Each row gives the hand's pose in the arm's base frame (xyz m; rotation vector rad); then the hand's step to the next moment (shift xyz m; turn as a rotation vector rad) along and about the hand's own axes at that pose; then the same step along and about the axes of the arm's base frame.
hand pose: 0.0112 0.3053 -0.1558 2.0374 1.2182 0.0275
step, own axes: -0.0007 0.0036 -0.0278 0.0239 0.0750 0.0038
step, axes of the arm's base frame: -0.0081 0.0148 0.0224 0.0707 -0.0039 0.0346
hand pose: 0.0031 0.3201 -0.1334 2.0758 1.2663 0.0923
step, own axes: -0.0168 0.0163 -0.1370 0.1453 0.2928 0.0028
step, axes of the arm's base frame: -0.0506 0.0531 0.1180 0.2983 0.0328 0.1296
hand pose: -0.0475 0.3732 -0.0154 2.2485 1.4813 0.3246
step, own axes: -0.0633 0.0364 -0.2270 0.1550 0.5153 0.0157
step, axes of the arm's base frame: -0.0905 -0.0202 0.2197 0.4888 -0.0367 0.2225
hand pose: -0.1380 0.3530 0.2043 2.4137 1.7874 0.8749
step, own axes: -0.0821 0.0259 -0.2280 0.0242 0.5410 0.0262
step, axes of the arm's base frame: -0.0930 -0.1522 0.1661 0.4911 -0.1582 0.1666
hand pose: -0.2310 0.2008 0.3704 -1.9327 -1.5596 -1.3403
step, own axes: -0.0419 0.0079 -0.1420 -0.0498 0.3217 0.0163
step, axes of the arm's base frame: -0.0569 -0.1307 0.0409 0.2946 -0.1314 0.0469
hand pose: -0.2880 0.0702 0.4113 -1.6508 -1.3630 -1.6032
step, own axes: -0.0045 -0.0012 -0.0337 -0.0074 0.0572 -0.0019
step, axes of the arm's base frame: -0.0161 -0.0298 0.0026 0.0499 -0.0270 0.0107
